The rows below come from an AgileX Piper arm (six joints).
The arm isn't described. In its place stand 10 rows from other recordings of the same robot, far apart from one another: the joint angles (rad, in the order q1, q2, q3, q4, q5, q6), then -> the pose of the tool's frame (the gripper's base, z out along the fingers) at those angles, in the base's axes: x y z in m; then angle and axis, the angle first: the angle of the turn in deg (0 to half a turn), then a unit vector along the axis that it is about.
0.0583 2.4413 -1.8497 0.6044 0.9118 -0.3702 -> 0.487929 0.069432 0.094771 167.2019 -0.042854 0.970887 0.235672
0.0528 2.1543 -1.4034 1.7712 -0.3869 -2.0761 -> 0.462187 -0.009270 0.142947 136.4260 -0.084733 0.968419 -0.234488
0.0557 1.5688 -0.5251 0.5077 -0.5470 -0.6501 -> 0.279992 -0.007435 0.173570 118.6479 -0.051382 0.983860 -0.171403
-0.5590 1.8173 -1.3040 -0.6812 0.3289 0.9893 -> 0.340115 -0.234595 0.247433 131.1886 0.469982 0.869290 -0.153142
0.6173 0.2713 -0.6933 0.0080 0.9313 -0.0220 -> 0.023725 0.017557 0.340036 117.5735 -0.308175 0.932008 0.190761
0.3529 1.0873 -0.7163 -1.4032 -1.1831 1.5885 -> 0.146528 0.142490 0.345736 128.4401 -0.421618 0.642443 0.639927
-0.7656 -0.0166 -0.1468 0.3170 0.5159 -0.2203 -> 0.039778 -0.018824 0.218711 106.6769 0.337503 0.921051 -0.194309
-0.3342 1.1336 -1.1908 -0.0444 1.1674 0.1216 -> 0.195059 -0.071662 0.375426 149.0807 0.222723 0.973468 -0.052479
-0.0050 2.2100 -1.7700 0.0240 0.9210 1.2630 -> 0.469005 -0.000606 0.173604 166.9728 0.594293 0.798478 0.096171
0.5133 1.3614 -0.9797 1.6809 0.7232 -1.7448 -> 0.225509 0.195832 0.342046 118.5806 -0.474584 0.742495 0.472727
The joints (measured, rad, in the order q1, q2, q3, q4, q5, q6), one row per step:
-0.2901 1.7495 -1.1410 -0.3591 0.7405 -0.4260
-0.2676 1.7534 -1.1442 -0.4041 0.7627 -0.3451
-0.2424 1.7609 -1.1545 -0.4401 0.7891 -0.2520
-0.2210 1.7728 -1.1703 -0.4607 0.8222 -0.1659
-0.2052 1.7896 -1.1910 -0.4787 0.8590 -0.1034
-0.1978 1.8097 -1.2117 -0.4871 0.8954 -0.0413
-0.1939 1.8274 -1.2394 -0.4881 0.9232 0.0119
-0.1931 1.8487 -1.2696 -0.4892 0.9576 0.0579
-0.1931 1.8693 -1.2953 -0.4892 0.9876 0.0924
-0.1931 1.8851 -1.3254 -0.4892 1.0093 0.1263
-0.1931 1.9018 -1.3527 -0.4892 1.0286 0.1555
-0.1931 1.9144 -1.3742 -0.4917 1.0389 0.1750
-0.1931 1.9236 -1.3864 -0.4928 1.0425 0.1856
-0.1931 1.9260 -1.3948 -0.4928 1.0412 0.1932
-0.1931 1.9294 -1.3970 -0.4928 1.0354 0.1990
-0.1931 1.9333 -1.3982 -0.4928 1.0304 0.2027
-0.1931 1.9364 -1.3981 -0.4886 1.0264 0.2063
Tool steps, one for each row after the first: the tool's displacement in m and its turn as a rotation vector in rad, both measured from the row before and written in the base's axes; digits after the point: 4 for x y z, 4 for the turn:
0.0014 0.0044 -0.0001 -0.0165 0.0055 -0.0361
0.0029 0.0054 0.0003 -0.0096 -0.0031 -0.0509
0.0032 0.0047 -0.0002 -0.0011 -0.0009 -0.0590
0.0035 0.0027 -0.0007 -0.0061 0.0093 -0.0465
0.0029 0.0005 -0.0020 0.0003 0.0096 -0.0595
0.0043 -0.0002 0.0004 0.0024 -0.0057 -0.0553
0.0041 -0.0015 -0.0004 0.0003 0.0040 -0.0546
0.0034 -0.0014 -0.0013 0.0003 0.0081 -0.0438
0.0045 -0.0014 0.0015 -0.0017 -0.0084 -0.0398
0.0043 -0.0013 0.0004 -0.0013 -0.0051 -0.0346
0.0037 -0.0011 0.0006 -0.0034 -0.0072 -0.0209
0.0025 -0.0006 -0.0005 -0.0012 -0.0040 -0.0106
0.0017 -0.0003 0.0012 -0.0008 -0.0103 -0.0063
0.0012 -0.0001 -0.0007 0.0007 -0.0065 -0.0028
0.0010 -0.0001 -0.0012 0.0009 -0.0034 -0.0012
0.0006 0.0003 -0.0013 0.0047 -0.0027 -0.0034

